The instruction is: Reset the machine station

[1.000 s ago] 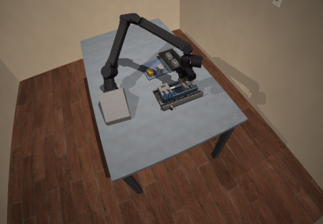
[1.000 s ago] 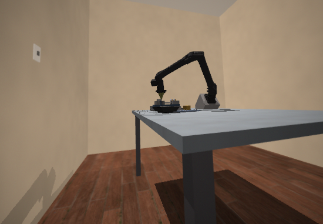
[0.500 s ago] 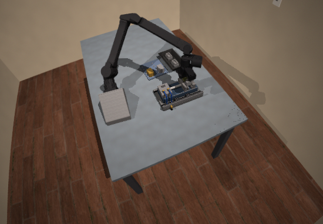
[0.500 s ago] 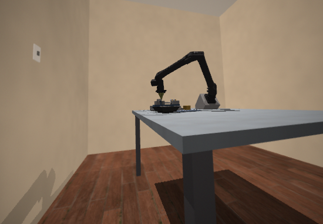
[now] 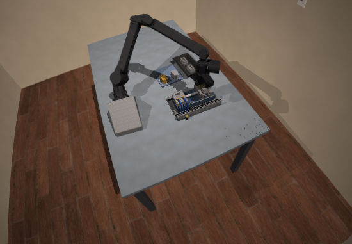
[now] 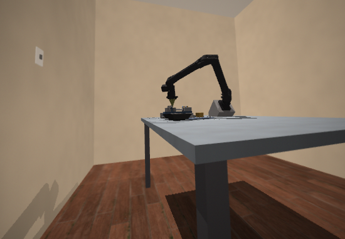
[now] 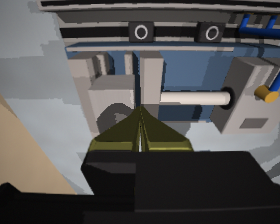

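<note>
Now: hand 50 mm past the blue vise base, 10 mm to the left of it and 70 mm above it. From my hand the other things lie so: yellow brass blank: 180 mm behind, 240 mm to the left, 90 mm below.
</note>
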